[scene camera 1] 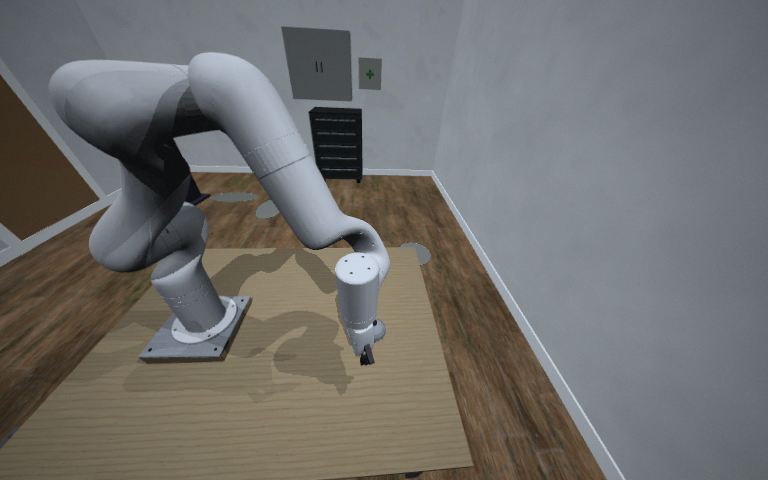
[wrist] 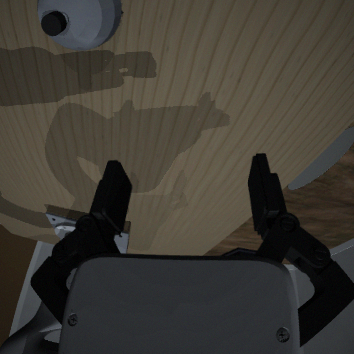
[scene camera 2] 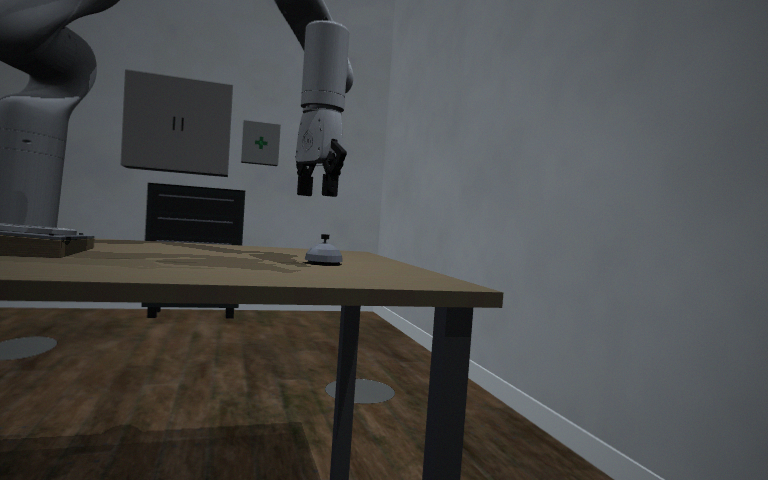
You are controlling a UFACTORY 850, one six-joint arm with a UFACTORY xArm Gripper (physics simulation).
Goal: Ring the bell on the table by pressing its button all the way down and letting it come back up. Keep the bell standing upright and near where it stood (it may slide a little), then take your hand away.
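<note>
The bell (scene camera 1: 380,330) (scene camera 2: 323,254) (wrist: 95,22) is a silver dome with a small black button (scene camera 2: 325,236) (wrist: 53,23) on a stem at its top. It stands upright on the table, and the button is up. In scene camera 1 the wrist partly hides the bell. My gripper (scene camera 1: 367,356) (scene camera 2: 317,186) (wrist: 185,169) is open and empty, fingers pointing down. In scene camera 2 it hangs well above the bell, apart from it. In the wrist view the bell is at the upper left, cut by the top edge, beyond the left finger.
The wooden table (scene camera 1: 283,430) (scene camera 2: 237,274) (wrist: 200,60) carries the arm's base plate (scene camera 1: 232,339) (scene camera 2: 33,244) on the left in the scene views. The table's right edge is near the bell, and a grey wall (scene camera 1: 623,169) (scene camera 2: 566,169) rises beyond it.
</note>
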